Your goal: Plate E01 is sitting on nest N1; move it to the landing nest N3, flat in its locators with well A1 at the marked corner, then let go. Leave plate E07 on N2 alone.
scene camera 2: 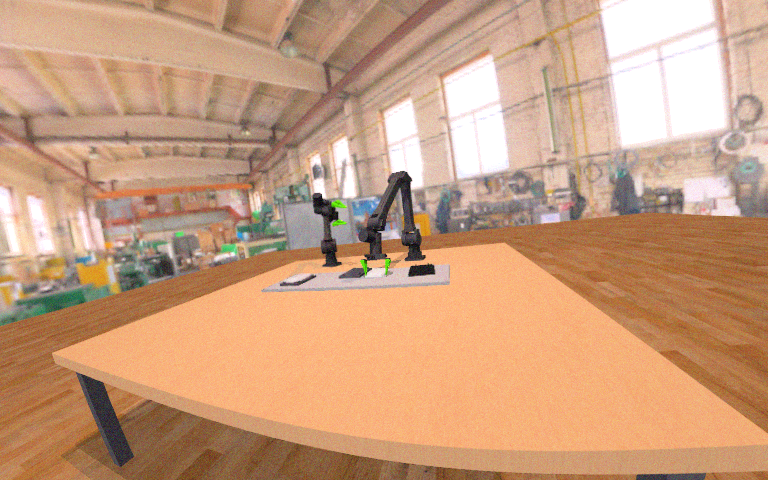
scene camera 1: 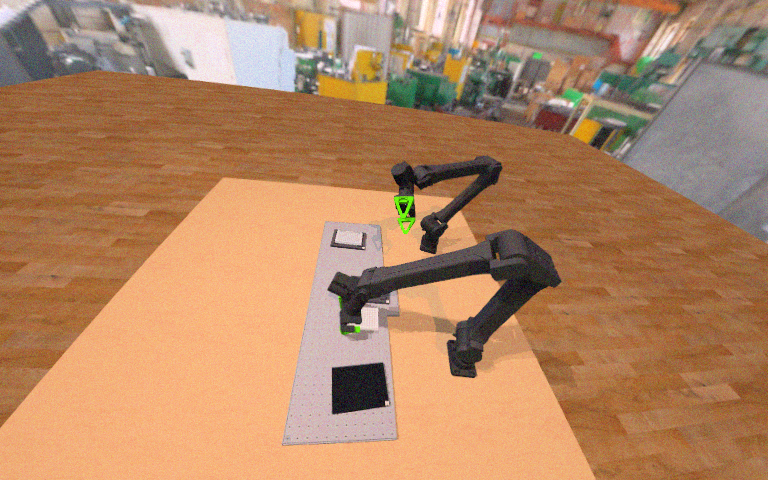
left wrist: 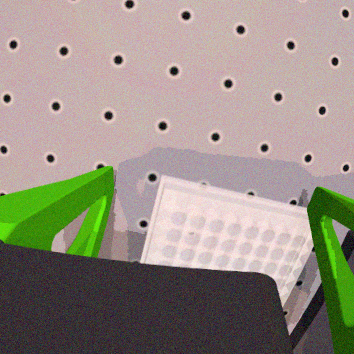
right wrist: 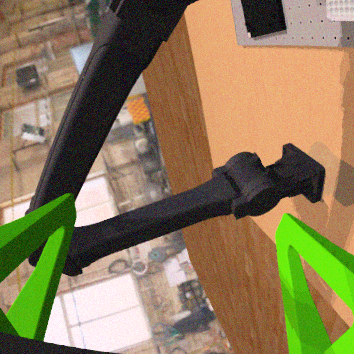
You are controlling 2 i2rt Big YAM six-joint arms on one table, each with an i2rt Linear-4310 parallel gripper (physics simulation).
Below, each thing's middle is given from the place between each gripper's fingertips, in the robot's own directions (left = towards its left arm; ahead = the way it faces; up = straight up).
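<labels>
My right hand is 12 cm short of the black nest [scene camera 1: 360,387] and 40 cm to the right of it, and I have this hand 30 cm above the nest.
My left hand is to the right of the black nest by 210 mm and past it by 60 mm. Going by its middle, the black nest is nearer to my left hand than to my right hand.
</labels>
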